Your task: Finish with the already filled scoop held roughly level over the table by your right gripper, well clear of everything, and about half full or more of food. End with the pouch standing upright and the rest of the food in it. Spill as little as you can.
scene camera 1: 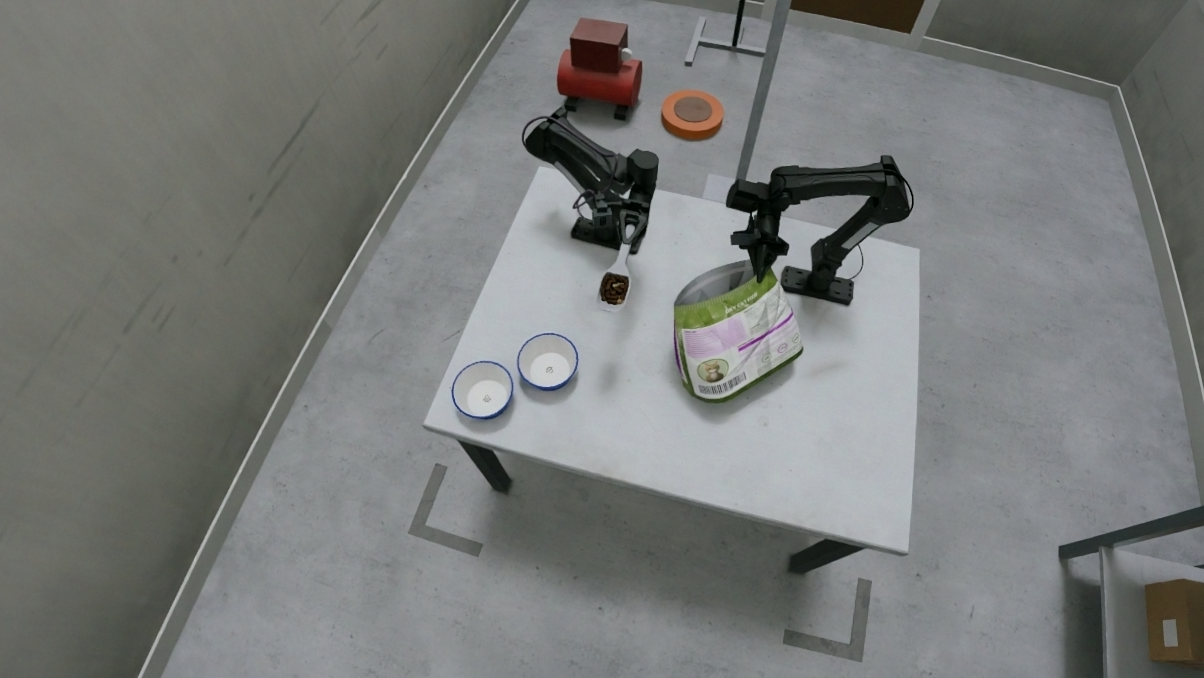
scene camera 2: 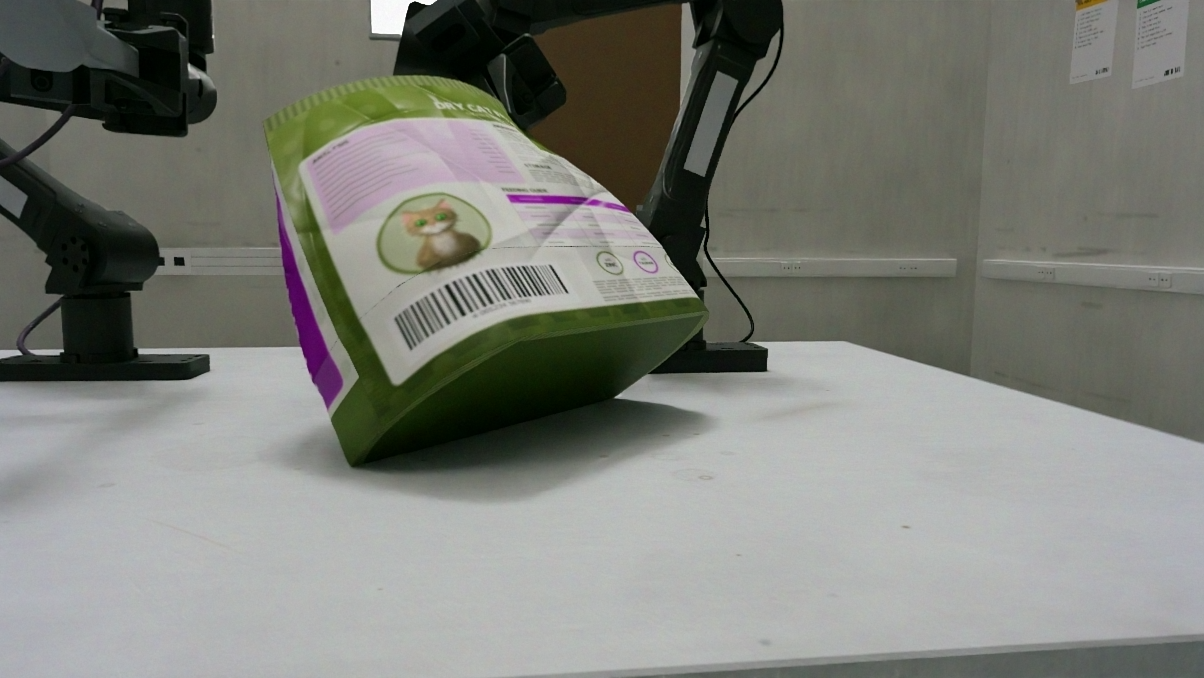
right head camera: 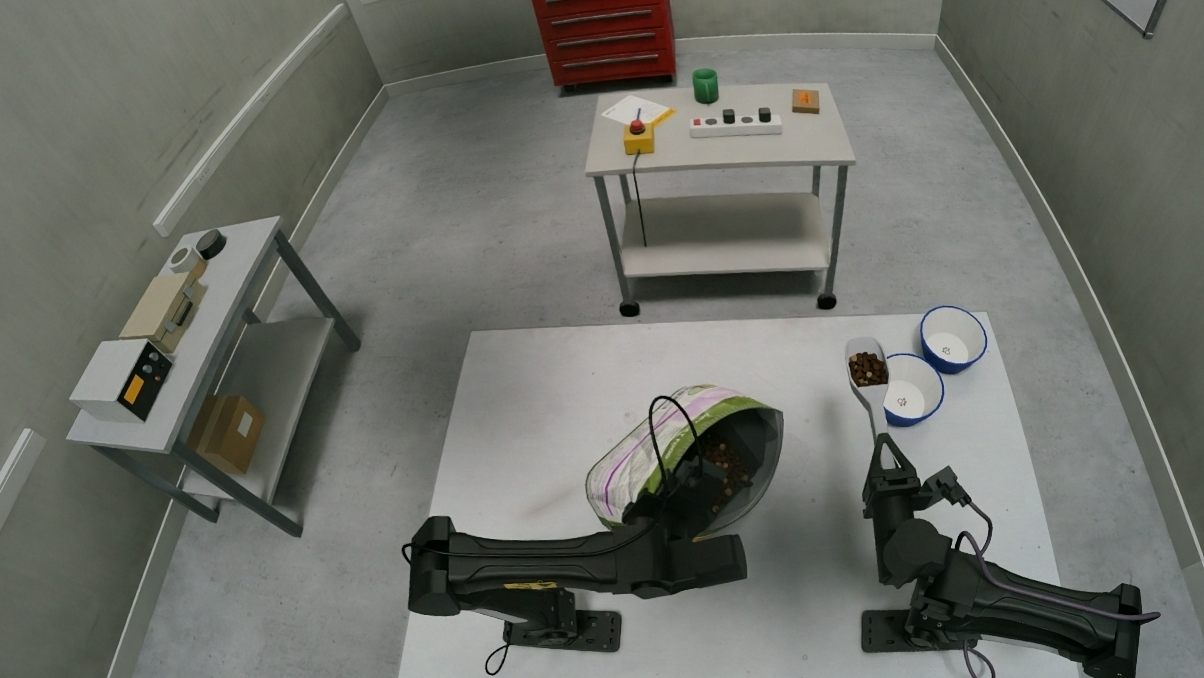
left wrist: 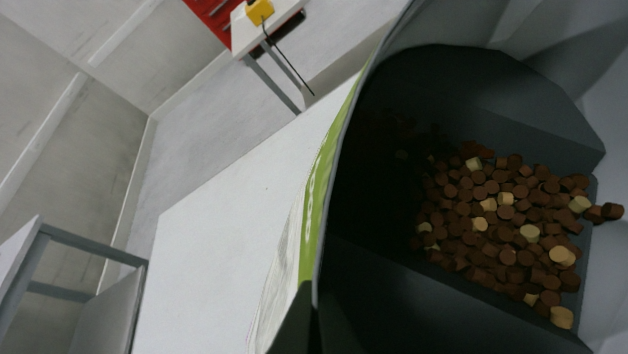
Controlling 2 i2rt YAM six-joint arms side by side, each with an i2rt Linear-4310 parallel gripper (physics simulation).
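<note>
The food pouch (right head camera: pixel 627 467) (scene camera 1: pixel 741 332) (scene camera 2: pixel 471 202) (left wrist: pixel 309 220) leans with its open mouth toward the arms. Much of its base is raised and shows in scene camera 2; a low edge is at the table. Brown and tan food (right head camera: pixel 726 467) (left wrist: pixel 500 220) lies inside. My left gripper (scene camera 1: pixel 762 271) (left wrist: pixel 315 295) is shut on the pouch's rim. My right gripper (right head camera: pixel 881 446) (scene camera 1: pixel 627 240) is shut on the handle of the grey scoop (right head camera: pixel 876 402) (scene camera 1: pixel 620 267), which is above the table, roughly level as far as I can tell, with a heap of food (right head camera: pixel 867 368) (scene camera 1: pixel 614 288) in its bowl.
Two white, blue-rimmed bowls (right head camera: pixel 914 387) (right head camera: pixel 952 339) (scene camera 1: pixel 547 362) (scene camera 1: pixel 482 390) stand near the table's far right corner in the head view. The scoop overlaps the nearer one in that view, but appears apart from it in scene camera 1. The white table (right head camera: pixel 522 404) carries both arm bases.
</note>
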